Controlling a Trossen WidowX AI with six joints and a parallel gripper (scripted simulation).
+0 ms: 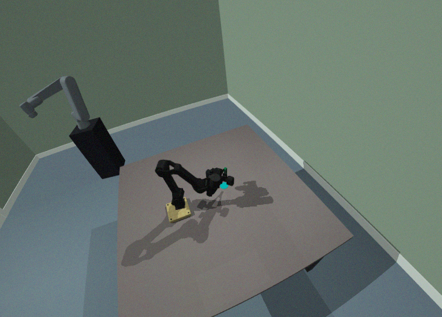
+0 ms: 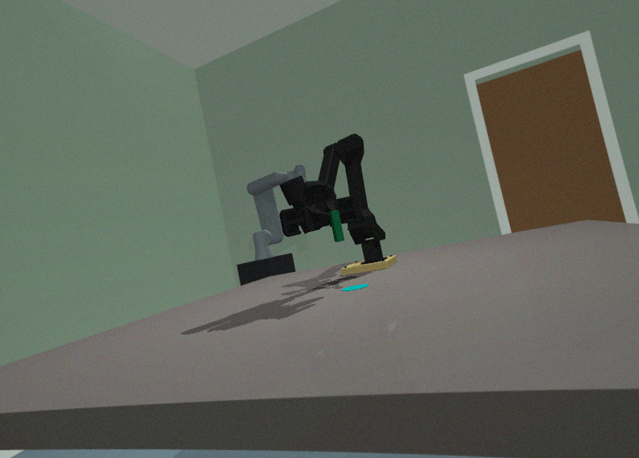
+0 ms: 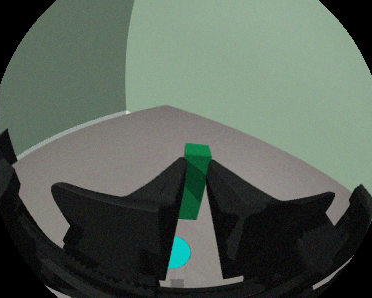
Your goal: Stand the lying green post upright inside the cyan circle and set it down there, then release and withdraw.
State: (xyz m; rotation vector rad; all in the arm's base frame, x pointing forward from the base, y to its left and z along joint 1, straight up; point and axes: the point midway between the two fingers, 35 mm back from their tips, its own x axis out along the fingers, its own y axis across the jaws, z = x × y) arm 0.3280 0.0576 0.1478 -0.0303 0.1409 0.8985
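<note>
My gripper tip is 16 cm above the cyan circle and 2 cm past it. Round my gripper tip: green post (2 cm below).
</note>
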